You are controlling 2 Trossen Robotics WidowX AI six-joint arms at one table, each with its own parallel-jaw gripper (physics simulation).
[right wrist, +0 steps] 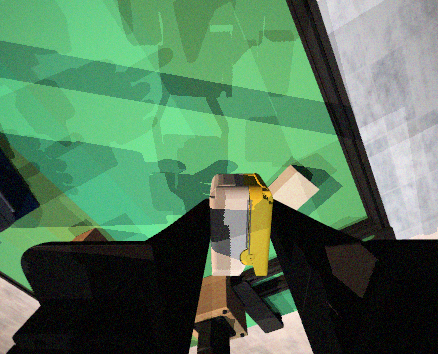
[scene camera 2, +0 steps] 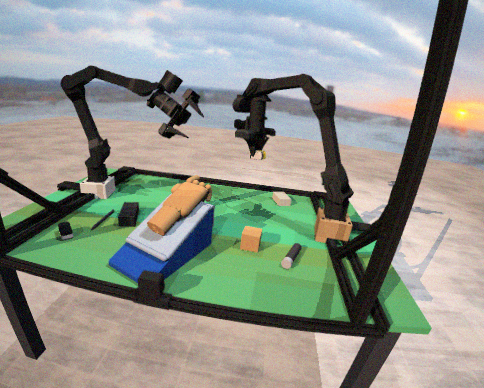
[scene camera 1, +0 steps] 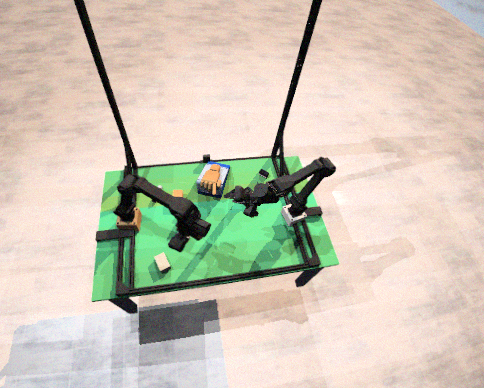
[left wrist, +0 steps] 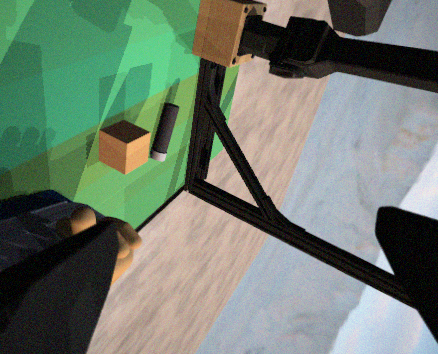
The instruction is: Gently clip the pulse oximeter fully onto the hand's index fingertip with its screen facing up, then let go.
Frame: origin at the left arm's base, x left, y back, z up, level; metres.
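Where they show: left gripper, fingertip midpoint: [scene camera 2: 195,127] [scene camera 1: 228,198] [left wrist: 247,227]; right gripper, fingertip midpoint: [right wrist: 238,205] [scene camera 2: 255,155] [scene camera 1: 185,237]; left arm's base at its link origin: [scene camera 2: 97,179] [scene camera 1: 294,211]; right arm's base at its link origin: [right wrist: 214,328] [scene camera 2: 334,215] [scene camera 1: 127,216] [left wrist: 249,35].
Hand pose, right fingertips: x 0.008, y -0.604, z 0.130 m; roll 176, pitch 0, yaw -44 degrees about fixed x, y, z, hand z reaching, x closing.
Observation:
Things, the pixels of their centre, and the offset from my right fingertips. "pt": a spot on its surface instead.
- pulse oximeter at the middle of its body: [right wrist: 239,223] [scene camera 2: 257,154] dx -0.006, dy -0.007, dz +0.005 m
- blue wedge at a spot on its surface: [scene camera 2: 197,241] pt dx -0.383, dy +0.188, dz -0.147 m
- orange cube at the middle of its body: [left wrist: 124,146] [right wrist: 86,250] [scene camera 2: 251,238] [scene camera 1: 178,195] dx -0.332, dy +0.039, dz -0.164 m
- dark cylinder at the middle of its body: [left wrist: 164,132] [scene camera 2: 292,255] dx -0.392, dy -0.067, dz -0.176 m
- beige block at the middle of its body: [right wrist: 286,194] [scene camera 2: 281,198] [scene camera 1: 162,262] dx +0.009, dy -0.133, dz -0.174 m
- black box at the middle of its body: [scene camera 2: 129,213] dx -0.200, dy +0.421, dz -0.172 m
- thin black stick at the middle of its body: [scene camera 2: 102,219] dx -0.227, dy +0.501, dz -0.184 m
The pulse oximeter [scene camera 2: 258,155] [right wrist: 232,225], white with a yellow side, is held above the table and apart from the hand. My right gripper [right wrist: 238,205] is shut on it, with one finger against the white side and one against the yellow side. The tan hand [scene camera 1: 213,174] [scene camera 2: 182,200] rests on a sloped support, its fingers toward the raised end. Some of its fingers show behind my left finger in the left wrist view. My left gripper [scene camera 2: 195,126] [left wrist: 247,227] is open and empty, above and beyond the hand in scene camera 2. The oximeter's screen cannot be made out.
The blue wedge [scene camera 2: 197,241] bears a white pad. An orange cube [scene camera 1: 177,193] [scene camera 2: 251,238] [left wrist: 125,147] and a dark cylinder [scene camera 2: 291,254] [left wrist: 165,130] lie beside it. A beige block [scene camera 1: 162,262] [scene camera 2: 281,199] [right wrist: 295,189], black box [scene camera 2: 128,214] and thin black stick [scene camera 2: 103,220] lie elsewhere.

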